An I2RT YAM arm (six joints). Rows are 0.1 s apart.
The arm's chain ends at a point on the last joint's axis. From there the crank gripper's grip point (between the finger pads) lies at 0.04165 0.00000 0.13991 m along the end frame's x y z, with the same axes.
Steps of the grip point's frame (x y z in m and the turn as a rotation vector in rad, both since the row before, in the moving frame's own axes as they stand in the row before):
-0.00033 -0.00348 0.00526 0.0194 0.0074 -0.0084
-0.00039 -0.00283 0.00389 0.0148 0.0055 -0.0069
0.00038 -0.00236 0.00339 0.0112 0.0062 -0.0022
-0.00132 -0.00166 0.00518 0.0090 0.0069 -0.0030
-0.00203 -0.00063 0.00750 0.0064 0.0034 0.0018
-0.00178 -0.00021 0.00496 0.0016 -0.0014 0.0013
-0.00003 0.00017 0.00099 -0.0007 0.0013 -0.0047
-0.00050 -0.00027 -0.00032 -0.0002 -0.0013 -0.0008
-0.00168 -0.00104 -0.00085 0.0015 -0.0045 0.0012
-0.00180 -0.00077 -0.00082 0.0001 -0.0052 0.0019
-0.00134 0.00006 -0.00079 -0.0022 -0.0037 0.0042
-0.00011 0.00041 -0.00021 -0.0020 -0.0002 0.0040
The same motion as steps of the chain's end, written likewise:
-0.00135 -0.00041 0.00560 0.0194 0.0074 -0.0084
-0.00115 -0.00047 0.00414 0.0148 0.0055 -0.0069
-0.00048 -0.00070 0.00366 0.0112 0.0062 -0.0022
-0.00228 -0.00028 0.00548 0.0090 0.0069 -0.0030
-0.00251 0.00019 0.00765 0.0064 0.0034 0.0018
-0.00158 -0.00004 0.00490 0.0016 -0.0014 0.0013
-0.00021 0.00027 0.00104 -0.0007 0.0013 -0.0047
-0.00032 -0.00026 -0.00037 -0.0002 -0.0013 -0.0008
-0.00105 -0.00088 -0.00104 0.0015 -0.0045 0.0012
-0.00107 -0.00083 -0.00103 0.0001 -0.0052 0.0019
-0.00082 -0.00042 -0.00094 -0.0022 -0.0037 0.0042
-0.00008 -0.00004 -0.00022 -0.0020 -0.0002 0.0040

